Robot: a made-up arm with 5 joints. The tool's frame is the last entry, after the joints.
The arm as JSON. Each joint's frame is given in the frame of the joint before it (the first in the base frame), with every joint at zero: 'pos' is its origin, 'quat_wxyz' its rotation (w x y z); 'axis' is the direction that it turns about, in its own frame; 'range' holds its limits. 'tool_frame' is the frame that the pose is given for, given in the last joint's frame.
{
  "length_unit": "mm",
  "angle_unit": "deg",
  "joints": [
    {
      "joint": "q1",
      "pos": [
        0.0,
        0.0,
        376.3
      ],
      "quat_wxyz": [
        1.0,
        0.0,
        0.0,
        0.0
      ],
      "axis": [
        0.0,
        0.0,
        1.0
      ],
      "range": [
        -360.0,
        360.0
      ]
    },
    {
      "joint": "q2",
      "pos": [
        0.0,
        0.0,
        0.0
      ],
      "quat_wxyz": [
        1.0,
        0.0,
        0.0,
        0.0
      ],
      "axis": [
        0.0,
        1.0,
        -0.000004
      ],
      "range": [
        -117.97,
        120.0
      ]
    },
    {
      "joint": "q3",
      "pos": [
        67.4,
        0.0,
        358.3
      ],
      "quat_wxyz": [
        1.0,
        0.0,
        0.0,
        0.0
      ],
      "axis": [
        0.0,
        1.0,
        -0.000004
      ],
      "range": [
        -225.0,
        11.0
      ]
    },
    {
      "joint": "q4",
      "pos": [
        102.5,
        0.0,
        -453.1
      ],
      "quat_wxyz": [
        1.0,
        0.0,
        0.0,
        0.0
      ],
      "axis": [
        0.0,
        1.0,
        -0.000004
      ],
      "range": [
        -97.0,
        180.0
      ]
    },
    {
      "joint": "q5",
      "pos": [
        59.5,
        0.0,
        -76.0
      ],
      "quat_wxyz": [
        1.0,
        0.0,
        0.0,
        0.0
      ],
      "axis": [
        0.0,
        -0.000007,
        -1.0
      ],
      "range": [
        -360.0,
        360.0
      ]
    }
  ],
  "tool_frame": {
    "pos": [
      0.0,
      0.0,
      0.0
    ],
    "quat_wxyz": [
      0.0,
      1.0,
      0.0,
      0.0
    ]
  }
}
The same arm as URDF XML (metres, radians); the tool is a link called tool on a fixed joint. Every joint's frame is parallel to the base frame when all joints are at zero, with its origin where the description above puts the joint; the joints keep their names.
<robot name="arm">
  <link name="base"/>
  <link name="link1"/>
  <link name="link2"/>
  <link name="link3"/>
  <link name="link4"/>
  <link name="link5"/>
  <link name="tool"/>
  <joint name="q1" type="revolute">
    <parent link="base"/>
    <child link="link1"/>
    <origin xyz="0.0000 0.0000 0.3763"/>
    <axis xyz="0 0 1"/>
    <limit lower="-6.2832" upper="6.2832"/>
  </joint>
  <joint name="q2" type="revolute">
    <parent link="link1"/>
    <child link="link2"/>
    <origin xyz="0.0000 0.0000 0.0000"/>
    <axis xyz="0 1 0"/>
    <limit lower="-2.0590" upper="2.0944"/>
  </joint>
  <joint name="q3" type="revolute">
    <parent link="link2"/>
    <child link="link3"/>
    <origin xyz="0.0674 0.0000 0.3583"/>
    <axis xyz="0 1 0"/>
    <limit lower="-3.9270" upper="0.1920"/>
  </joint>
  <joint name="q4" type="revolute">
    <parent link="link3"/>
    <child link="link4"/>
    <origin xyz="0.1025 0.0000 -0.4531"/>
    <axis xyz="0 1 0"/>
    <limit lower="-1.6930" upper="3.1416"/>
  </joint>
  <joint name="q5" type="revolute">
    <parent link="link4"/>
    <child link="link5"/>
    <origin xyz="0.0595 0.0000 -0.0760"/>
    <axis xyz="0 0 -1"/>
    <limit lower="-6.2832" upper="6.2832"/>
  </joint>
  <joint name="tool_fixed" type="fixed">
    <parent link="link5"/>
    <child link="tool"/>
    <origin xyz="0.0000 0.0000 0.0000" rpy="3.1416 0.0000 0.0000"/>
  </joint>
</robot>

